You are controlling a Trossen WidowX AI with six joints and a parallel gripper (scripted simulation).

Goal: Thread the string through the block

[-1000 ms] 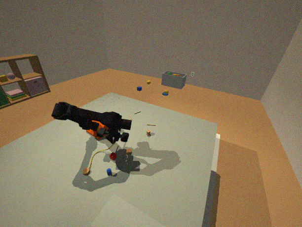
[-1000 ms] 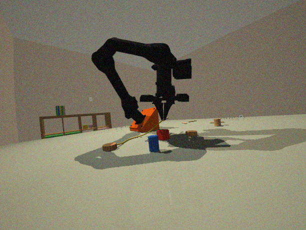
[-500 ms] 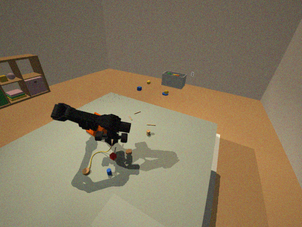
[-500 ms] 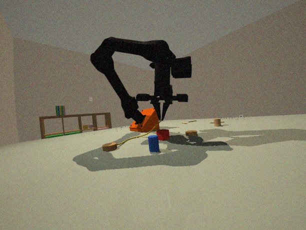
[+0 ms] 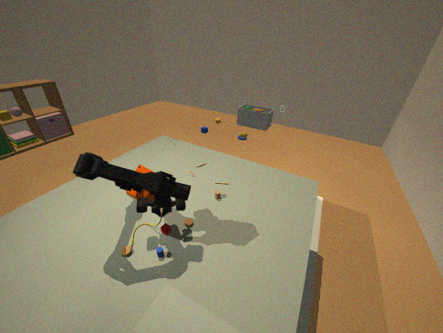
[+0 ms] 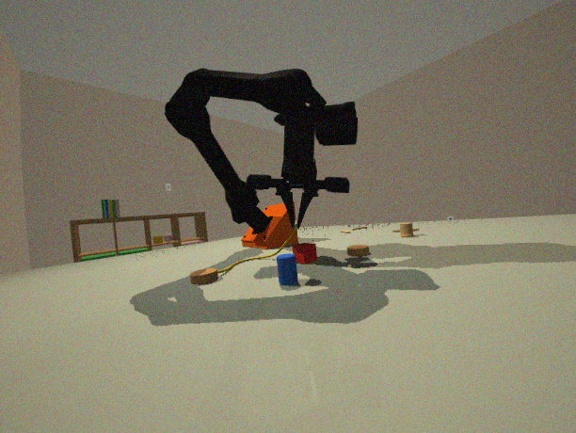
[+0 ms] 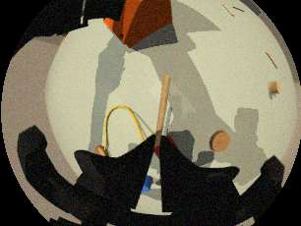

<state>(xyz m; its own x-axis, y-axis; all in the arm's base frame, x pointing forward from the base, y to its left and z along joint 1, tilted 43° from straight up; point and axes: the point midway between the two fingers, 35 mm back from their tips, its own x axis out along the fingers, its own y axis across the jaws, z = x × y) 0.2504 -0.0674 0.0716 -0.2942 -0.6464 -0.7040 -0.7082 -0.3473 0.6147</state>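
The red block is 4 cm below my gripper tip, 3 cm ahead of it and 2 cm to the right of it. From my gripper tip the other things lie so: blue cylinder 11 cm to the right, 9 cm ahead, 4 cm below; thin wooden stick 1 cm to the left, 1 cm behind; small wooden cylinder 29 cm to the left, 12 cm ahead, 4 cm below.
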